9 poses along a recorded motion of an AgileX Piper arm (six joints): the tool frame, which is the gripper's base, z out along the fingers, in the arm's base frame.
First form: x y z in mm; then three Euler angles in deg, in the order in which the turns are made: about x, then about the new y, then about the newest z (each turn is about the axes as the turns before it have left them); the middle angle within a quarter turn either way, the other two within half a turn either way.
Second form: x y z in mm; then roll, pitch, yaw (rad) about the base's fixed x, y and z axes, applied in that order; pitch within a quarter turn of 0, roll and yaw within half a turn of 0. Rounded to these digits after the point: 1 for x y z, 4 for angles.
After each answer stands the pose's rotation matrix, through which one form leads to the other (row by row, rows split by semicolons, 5 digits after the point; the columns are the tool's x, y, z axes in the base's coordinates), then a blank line. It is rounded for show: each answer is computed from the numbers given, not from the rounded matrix.
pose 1, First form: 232.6, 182.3, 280.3, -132.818, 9.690, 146.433
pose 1, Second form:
232.6, 182.3, 280.3, 2.4561, 0.5246, -2.8208
-0.82135 -0.54502 0.16832; -0.27292 0.63459 0.72305; -0.50089 0.54794 -0.66997

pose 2, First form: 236.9, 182.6, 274.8, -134.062, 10.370, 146.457
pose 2, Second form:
236.9, 182.6, 274.8, 2.4827, 0.5252, -2.8164
-0.81986 -0.54354 0.18000; -0.27646 0.65110 0.70685; -0.50140 0.52975 -0.68408

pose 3, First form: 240.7, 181.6, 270.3, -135.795, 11.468, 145.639
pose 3, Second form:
240.7, 181.6, 270.3, 2.5277, 0.5365, -2.7972
-0.80902 -0.55314 0.19882; -0.29016 0.67000 0.68331; -0.51117 0.49512 -0.70254

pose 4, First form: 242.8, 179.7, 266.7, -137.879, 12.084, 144.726
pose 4, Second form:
242.8, 179.7, 266.7, 2.5785, 0.5399, -2.7672
-0.79831 -0.56469 0.20935; -0.31371 0.68663 0.65584; -0.51409 0.45789 -0.72529

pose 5, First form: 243.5, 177.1, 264.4, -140.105, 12.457, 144.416
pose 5, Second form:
243.5, 177.1, 264.4, 2.6252, 0.5326, -2.7435
-0.79412 -0.56820 0.21571; -0.33393 0.70446 0.62628; -0.50781 0.42531 -0.74916

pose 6, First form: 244.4, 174.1, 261.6, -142.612, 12.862, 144.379
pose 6, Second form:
244.4, 174.1, 261.6, 2.6746, 0.5206, -2.7227
-0.79249 -0.56781 0.22260; -0.35288 0.72460 0.59197; -0.49743 0.39058 -0.77461

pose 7, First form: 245.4, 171.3, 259.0, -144.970, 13.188, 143.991
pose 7, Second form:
245.4, 171.3, 259.0, 2.7232, 0.5105, -2.6967
-0.78759 -0.57241 0.22815; -0.37548 0.73938 0.55887; -0.48859 0.35449 -0.79726

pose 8, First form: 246.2, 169.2, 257.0, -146.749, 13.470, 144.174
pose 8, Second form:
246.2, 169.2, 257.0, 2.7555, 0.4994, -2.6864
-0.78849 -0.56922 0.23294; -0.38594 0.75281 0.53322; -0.47888 0.33055 -0.81327

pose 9, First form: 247.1, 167.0, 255.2, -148.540, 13.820, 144.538
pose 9, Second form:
247.1, 167.0, 255.2, 2.7868, 0.4879, -2.6801
-0.79092 -0.56337 0.23887; -0.39334 0.76710 0.50679; -0.46875 0.30688 -0.82831

